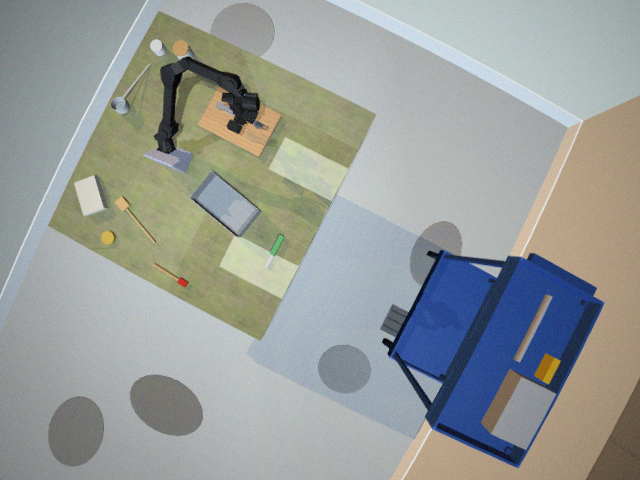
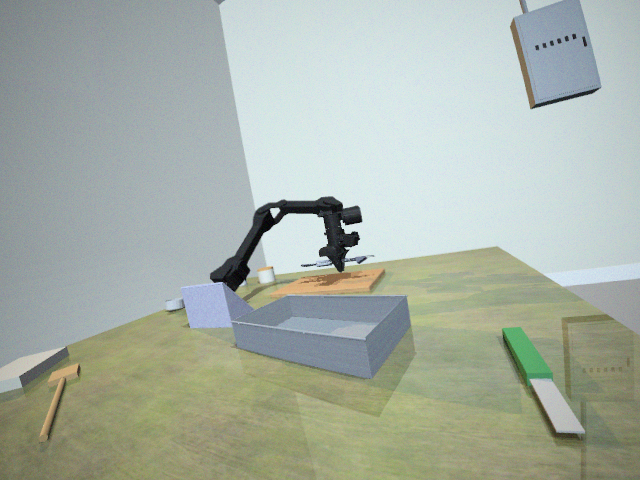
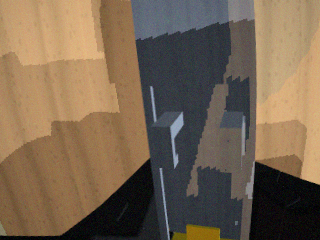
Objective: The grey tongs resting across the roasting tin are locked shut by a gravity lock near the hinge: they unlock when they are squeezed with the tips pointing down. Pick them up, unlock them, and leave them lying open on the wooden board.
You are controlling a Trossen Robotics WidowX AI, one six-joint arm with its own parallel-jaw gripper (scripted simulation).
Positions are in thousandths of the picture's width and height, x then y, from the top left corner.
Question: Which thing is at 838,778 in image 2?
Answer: A green-handled knife.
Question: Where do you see a wooden board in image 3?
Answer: At 252,552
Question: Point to a pale block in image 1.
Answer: At 140,399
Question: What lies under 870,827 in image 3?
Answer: My gripper.
